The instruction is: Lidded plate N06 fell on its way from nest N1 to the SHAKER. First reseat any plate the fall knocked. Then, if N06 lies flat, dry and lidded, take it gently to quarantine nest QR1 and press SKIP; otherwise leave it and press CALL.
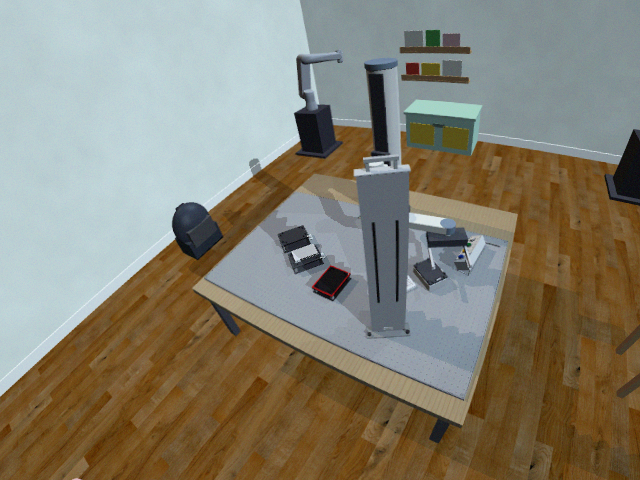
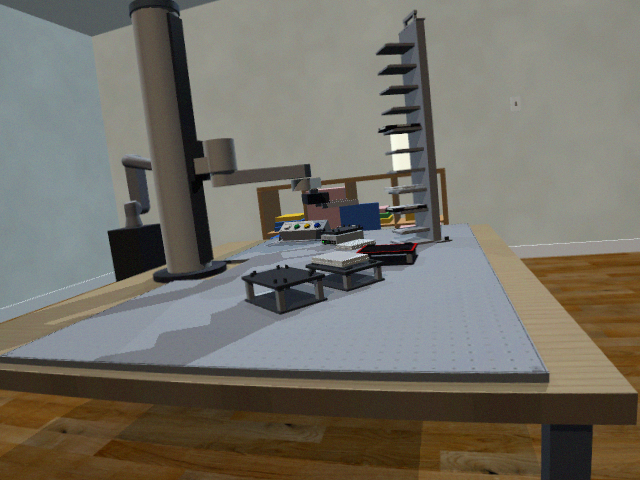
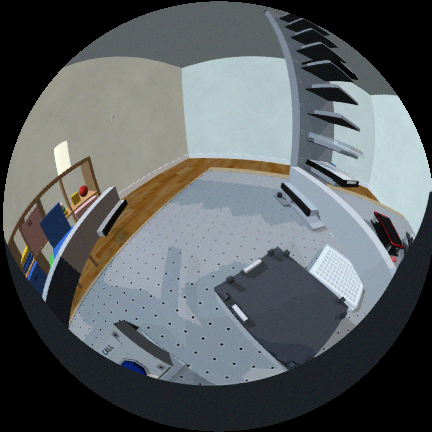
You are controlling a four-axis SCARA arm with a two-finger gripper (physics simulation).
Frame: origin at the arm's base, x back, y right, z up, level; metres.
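Where they show: gripper, fingertip midpoint: (image 1: 451, 267) (image 2: 353, 201) (image 3: 198, 180); arm's base, origin of the base link: (image 2: 190, 273).
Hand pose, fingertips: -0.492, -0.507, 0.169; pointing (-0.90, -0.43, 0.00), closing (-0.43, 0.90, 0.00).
Note:
Things, the pixels of their top centre, and the offset from my fingertips, as dx, dy, dz. "spot": a spot on its surface instead.
- white plate with a well grid, middle of its top: (image 3: 342, 273) (image 2: 355, 242) (image 1: 401, 279) -0.038, +0.221, -0.140
- dark shaker, surface spot: (image 3: 282, 305) (image 1: 432, 271) spot: +0.039, +0.094, -0.101
- red-rimmed nest, middle of its top: (image 2: 386, 246) (image 3: 390, 226) (image 1: 331, 279) -0.193, +0.522, -0.110
- button panel, middle of its top: (image 2: 303, 221) (image 1: 471, 246) +0.243, -0.044, -0.072
- blue CALL button, middle of its top: (image 3: 127, 369) +0.173, -0.010, -0.082
- white plate, middle of its top: (image 2: 339, 255) (image 1: 304, 251) -0.101, +0.742, -0.089
- bare low black nest, middle of its top: (image 2: 281, 270) (image 1: 292, 233) -0.004, +0.895, -0.088
My gripper (image 1: 450, 258) (image 3: 198, 180) is open and empty, above the table near the shaker and button panel. A white plate with a well grid (image 1: 410, 283) (image 2: 356, 244) (image 3: 340, 275), apparently N06, lies flat on the table beside the dark shaker (image 1: 430, 272) (image 2: 342, 236) (image 3: 282, 305); I cannot tell whether a clear lid covers it. The red-rimmed nest (image 1: 331, 282) (image 2: 387, 250) (image 3: 387, 231), apparently QR1, bears no plate. The button panel (image 2: 302, 233) has a blue CALL button (image 3: 133, 367). A white plate (image 1: 306, 253) (image 2: 340, 258) sits on a low nest; its exact seating is unclear.
The tall nest tower (image 1: 385, 258) (image 2: 423, 129) (image 3: 296, 100) stands beside the fallen plate, with several shelves and some plates on its lower ones. A bare low black nest (image 1: 294, 235) (image 2: 281, 277) stands beside the plate-bearing one. The arm's column (image 2: 165, 139) stands at the table's edge.

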